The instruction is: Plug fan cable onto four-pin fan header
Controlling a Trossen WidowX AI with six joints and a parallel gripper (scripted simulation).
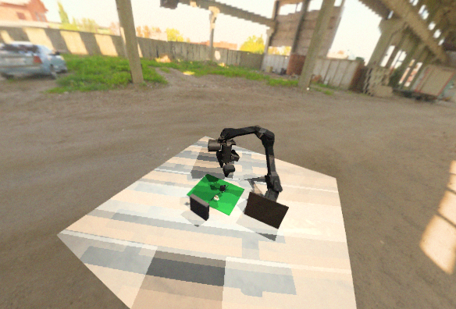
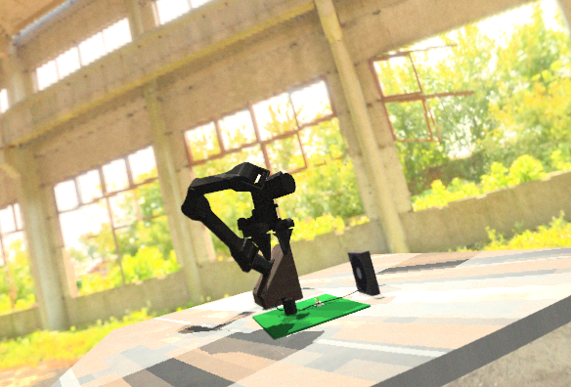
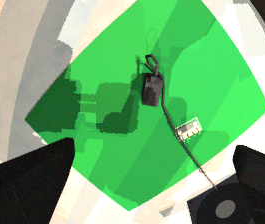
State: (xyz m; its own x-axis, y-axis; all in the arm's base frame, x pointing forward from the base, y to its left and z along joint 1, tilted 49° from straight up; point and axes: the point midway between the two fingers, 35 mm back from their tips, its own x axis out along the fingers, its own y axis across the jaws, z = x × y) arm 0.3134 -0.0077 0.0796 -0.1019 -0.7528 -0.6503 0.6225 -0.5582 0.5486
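The dark plug is 140 mm below my gripper tip. The rest, counted from my gripper tip: black fan: 210 mm to the left, 100 mm below, 50 mm ahead; then green board: 170 mm below, 30 mm to the left, 30 mm ahead.
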